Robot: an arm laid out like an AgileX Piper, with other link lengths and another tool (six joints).
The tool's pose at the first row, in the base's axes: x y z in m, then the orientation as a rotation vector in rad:
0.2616 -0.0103 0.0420 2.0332 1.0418 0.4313
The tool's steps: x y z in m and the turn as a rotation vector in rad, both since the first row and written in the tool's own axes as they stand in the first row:
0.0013 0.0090 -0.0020 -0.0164 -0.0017 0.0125
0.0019 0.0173 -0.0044 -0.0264 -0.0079 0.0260
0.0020 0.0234 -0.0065 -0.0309 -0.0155 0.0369
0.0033 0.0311 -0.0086 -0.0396 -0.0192 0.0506
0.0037 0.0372 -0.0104 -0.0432 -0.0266 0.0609
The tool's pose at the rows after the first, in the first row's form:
0.2659 -0.0114 0.0502 2.0262 1.0219 0.4432
0.2692 -0.0126 0.0581 2.0254 1.0009 0.4479
0.2712 -0.0136 0.0642 2.0279 0.9839 0.4475
0.2748 -0.0142 0.0714 2.0282 0.9647 0.4544
0.2771 -0.0151 0.0772 2.0310 0.9488 0.4534

